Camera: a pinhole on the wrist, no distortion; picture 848 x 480 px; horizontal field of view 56.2 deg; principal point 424.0 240.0 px. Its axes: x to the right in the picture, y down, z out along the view. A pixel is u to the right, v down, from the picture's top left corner.
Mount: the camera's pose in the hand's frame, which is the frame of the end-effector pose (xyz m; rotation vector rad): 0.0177 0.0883 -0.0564 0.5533 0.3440 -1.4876
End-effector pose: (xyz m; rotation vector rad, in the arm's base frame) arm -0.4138 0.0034 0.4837 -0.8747 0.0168 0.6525
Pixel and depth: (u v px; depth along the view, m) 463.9 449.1 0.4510
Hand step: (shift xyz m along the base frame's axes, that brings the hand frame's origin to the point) 0.0842 0.1930 0.3127
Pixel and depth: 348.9 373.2 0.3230
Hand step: 0.0012 0.1565 0.1896
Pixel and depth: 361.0 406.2 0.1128
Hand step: -0.0075 0.0625 -0.0020
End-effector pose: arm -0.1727 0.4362 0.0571 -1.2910 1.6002 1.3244
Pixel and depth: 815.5 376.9 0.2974
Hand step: 0.1664 0.1048 -0.1267
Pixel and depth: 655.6 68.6 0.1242
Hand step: 0.0129 0.0283 0.0107
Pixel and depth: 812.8 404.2 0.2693
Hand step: 0.1393 0.0885 -0.1212
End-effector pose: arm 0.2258 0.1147 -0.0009 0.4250 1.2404 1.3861
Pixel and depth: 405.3 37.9 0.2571
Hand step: 0.1689 -0.0155 0.0484
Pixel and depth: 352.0 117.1 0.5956
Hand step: 0.5097 0.0170 0.0680
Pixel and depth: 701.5 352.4 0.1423
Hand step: 0.0400 0.0300 -0.0217
